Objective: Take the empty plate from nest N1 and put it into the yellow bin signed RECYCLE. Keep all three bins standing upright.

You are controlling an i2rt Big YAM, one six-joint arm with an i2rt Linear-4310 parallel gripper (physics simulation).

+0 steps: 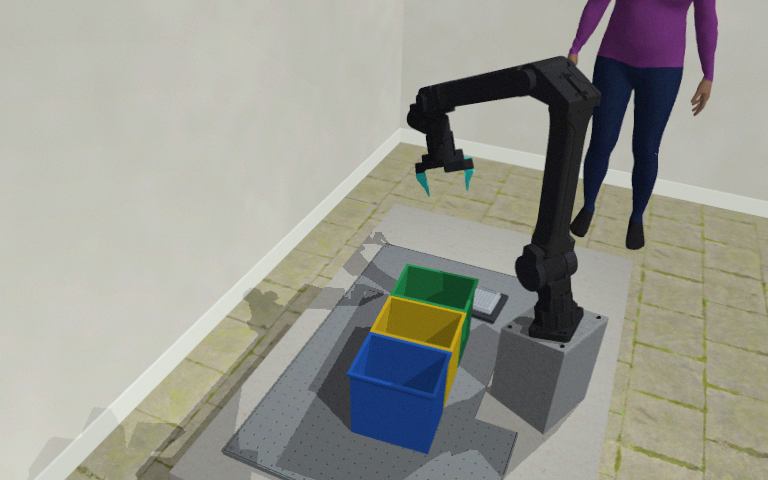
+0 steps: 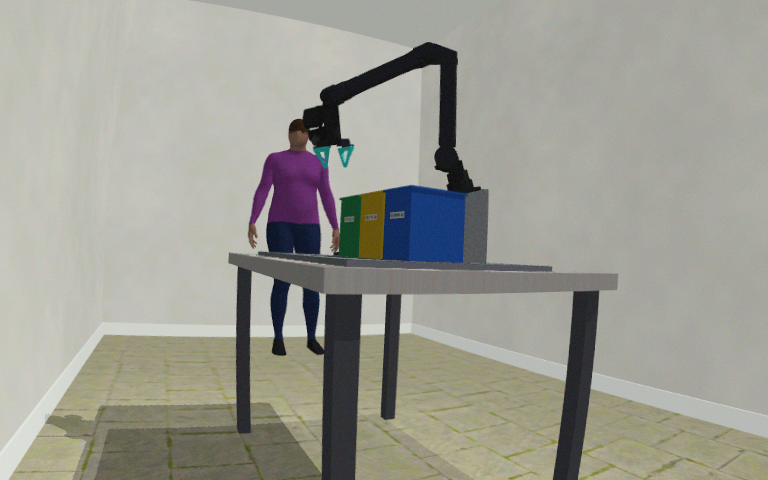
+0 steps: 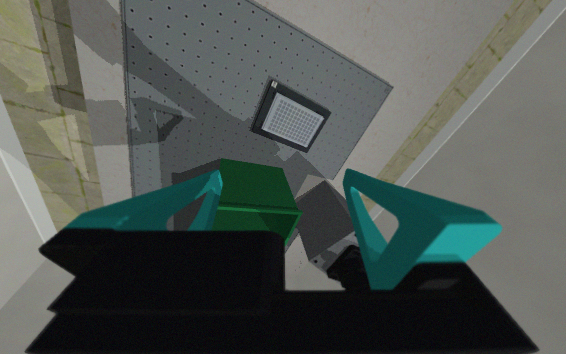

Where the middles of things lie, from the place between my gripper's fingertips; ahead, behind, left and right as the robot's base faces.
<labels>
I see the gridded plate point(image 3: 287, 119) 10 cm behind my hand, 1 cm to the left of it and 29 cm below it. Round my hand: green bin point(image 1: 425, 285) (8 cm behind, 22 cm to the left, 22 cm below); dark nest point(image 3: 290, 94) (10 cm behind, 1 cm to the left, 30 cm below); yellow bin point(image 1: 421, 323) (10 cm behind, 34 cm to the left, 22 cm below).
</labels>
